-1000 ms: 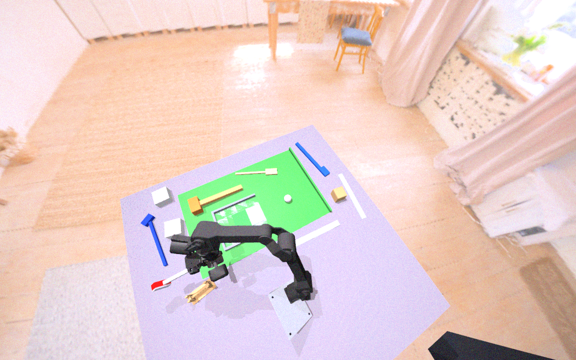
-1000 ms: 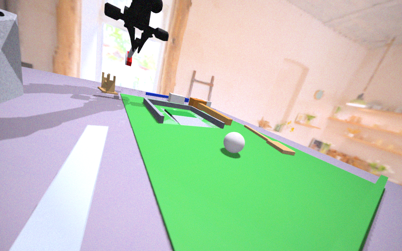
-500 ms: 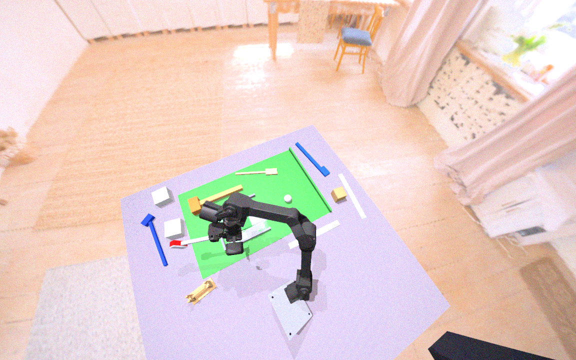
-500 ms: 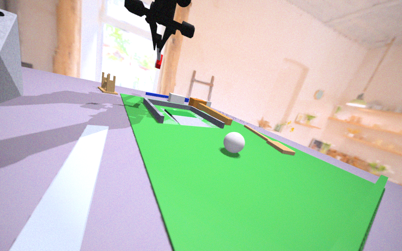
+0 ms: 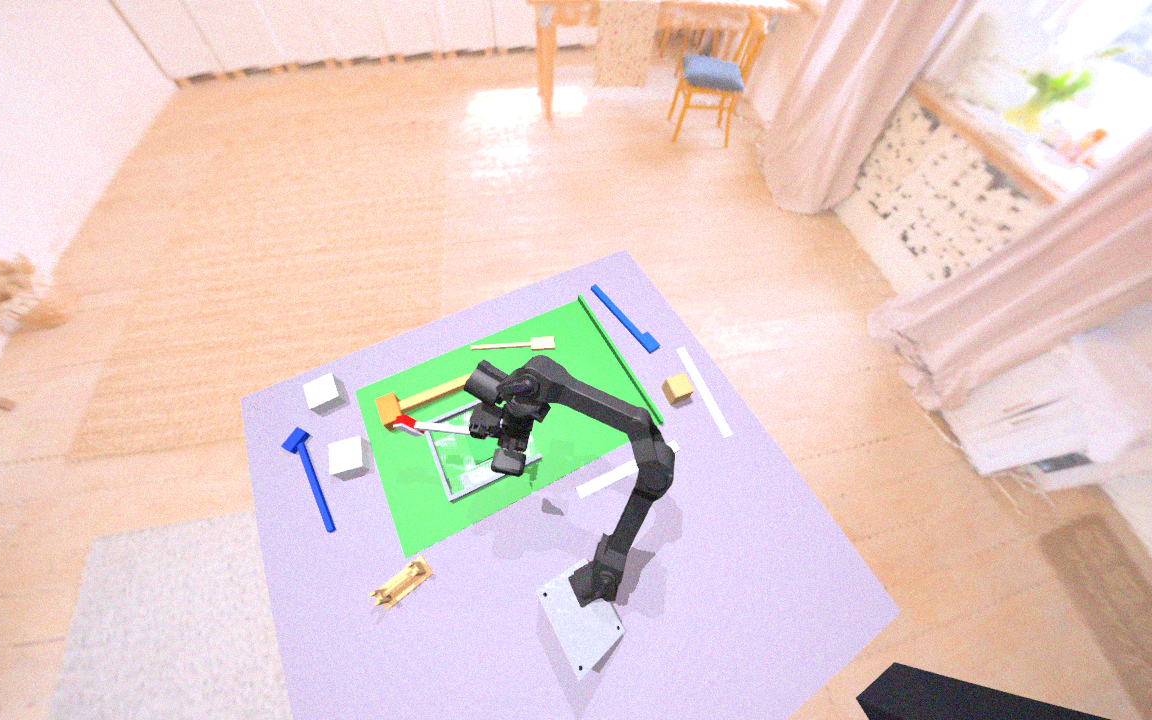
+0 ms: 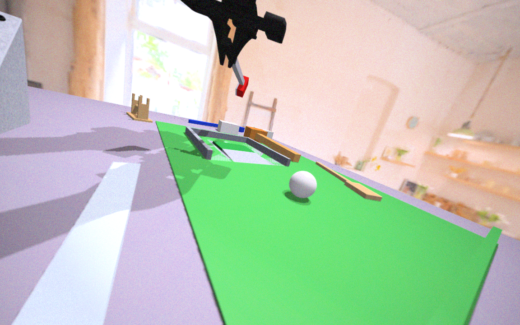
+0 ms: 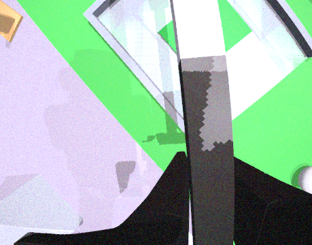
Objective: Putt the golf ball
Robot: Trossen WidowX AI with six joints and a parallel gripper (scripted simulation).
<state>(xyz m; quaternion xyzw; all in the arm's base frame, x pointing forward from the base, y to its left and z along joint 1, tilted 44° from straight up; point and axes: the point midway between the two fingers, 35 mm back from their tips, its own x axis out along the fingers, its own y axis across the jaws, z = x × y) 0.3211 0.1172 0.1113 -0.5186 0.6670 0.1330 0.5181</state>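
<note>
My gripper tip is now 60 mm short of the red putter, 100 mm to the right of it and 20 mm below it. Also, from my gripper tip: white golf ball 90 mm ahead, 210 mm to the right, 160 mm below; then orange cube 20 mm behind, 480 mm to the right, 150 mm below; then wooden stand 150 mm behind, 350 mm to the left, 150 mm below.
</note>
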